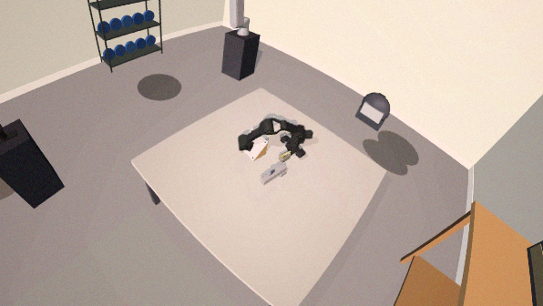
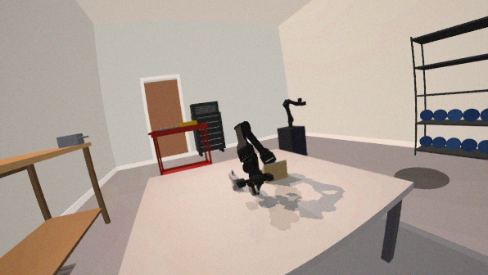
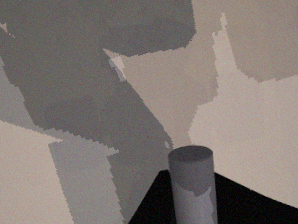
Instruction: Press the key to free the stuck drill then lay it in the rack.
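The brown rack is 50 mm to the right of my gripper tip, 10 mm behind it and 10 mm above it. From my gripper tip the other things lie so: dark blue key: 260 mm to the right, 40 mm above, 10 mm ahead; then grey block: 230 mm to the right, 30 mm above, 20 mm ahead.
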